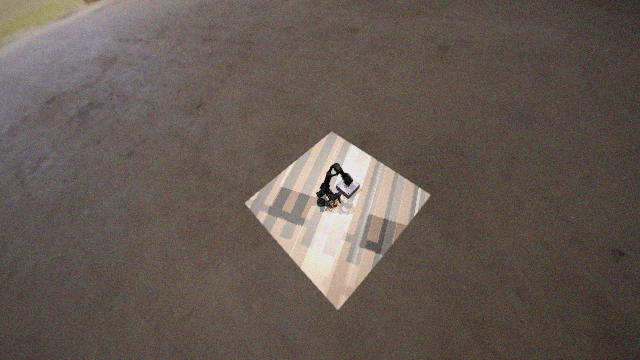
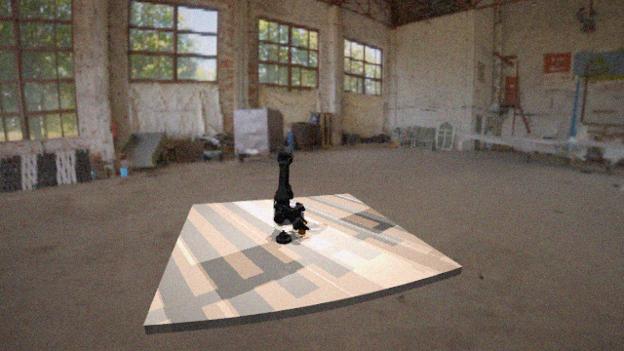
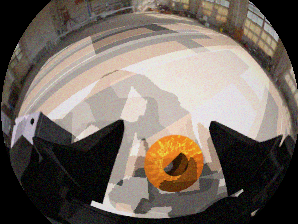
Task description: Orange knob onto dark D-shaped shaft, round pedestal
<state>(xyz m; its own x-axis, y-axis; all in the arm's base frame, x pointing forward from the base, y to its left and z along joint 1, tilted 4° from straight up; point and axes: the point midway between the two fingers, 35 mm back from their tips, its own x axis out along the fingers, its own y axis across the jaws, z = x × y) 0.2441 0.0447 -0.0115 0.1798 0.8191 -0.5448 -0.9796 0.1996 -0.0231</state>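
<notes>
My gripper tip is 1 cm past the orange knob, 3 cm to the left of it and 1 cm above it. Round my gripper tip: dark round pedestal 6 cm ahead, 16 cm to the right, 1 cm below.
</notes>
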